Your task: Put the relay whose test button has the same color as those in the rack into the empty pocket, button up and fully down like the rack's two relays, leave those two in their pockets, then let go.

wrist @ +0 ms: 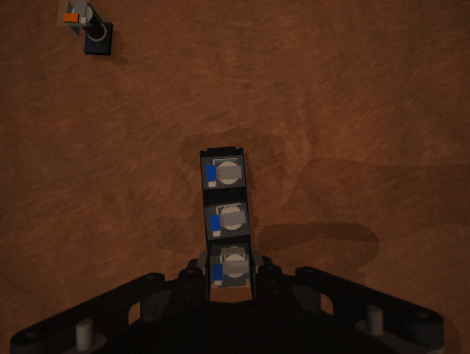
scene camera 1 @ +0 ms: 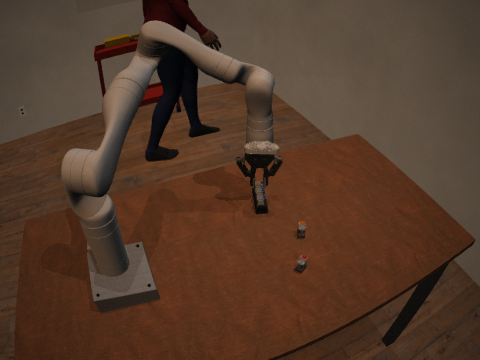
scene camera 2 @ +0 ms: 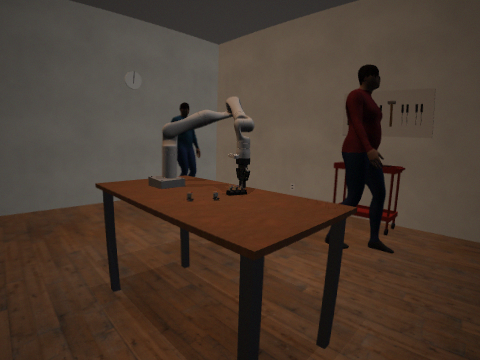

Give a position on a blue-button relay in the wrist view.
At 229, 264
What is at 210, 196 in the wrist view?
A black rack.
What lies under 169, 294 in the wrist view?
My gripper.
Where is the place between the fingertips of my gripper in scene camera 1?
258, 186
